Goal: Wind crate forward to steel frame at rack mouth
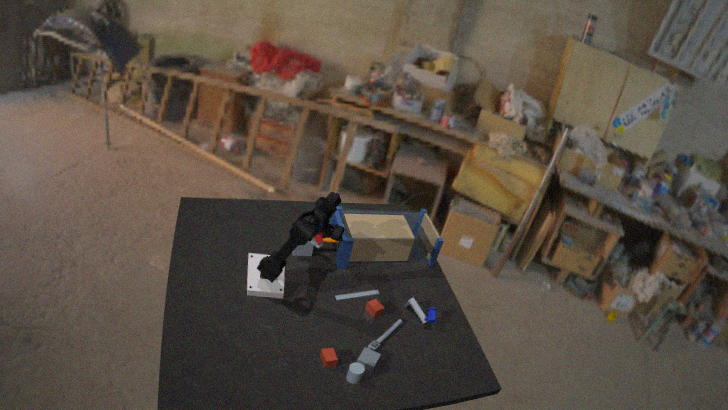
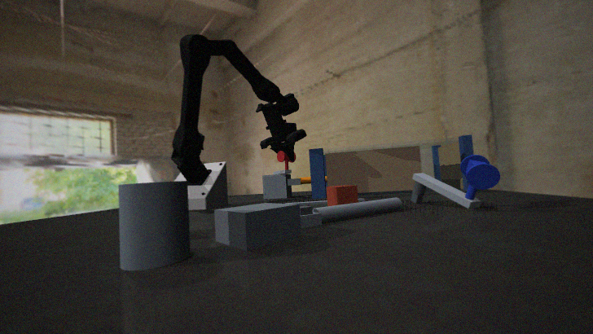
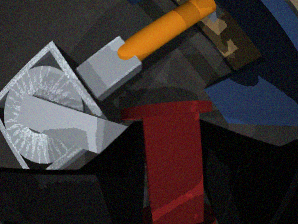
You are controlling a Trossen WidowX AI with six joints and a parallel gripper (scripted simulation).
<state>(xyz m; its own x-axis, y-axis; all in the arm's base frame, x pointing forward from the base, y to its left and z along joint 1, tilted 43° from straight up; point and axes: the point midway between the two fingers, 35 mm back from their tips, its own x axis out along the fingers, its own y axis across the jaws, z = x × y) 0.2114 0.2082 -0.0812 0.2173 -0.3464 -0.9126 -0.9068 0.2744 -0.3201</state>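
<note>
The grey winch lies 10 cm below my gripper tip, 9 cm behind it and 4 cm to the left of it. Also, from my gripper tip: red knob: 2 cm to the right, 1 cm behind; grey bar: 22 cm to the right, 17 cm ahead, 13 cm below; clear-panelled cubby: 32 cm ahead, 11 cm to the left, 2 cm below.
</note>
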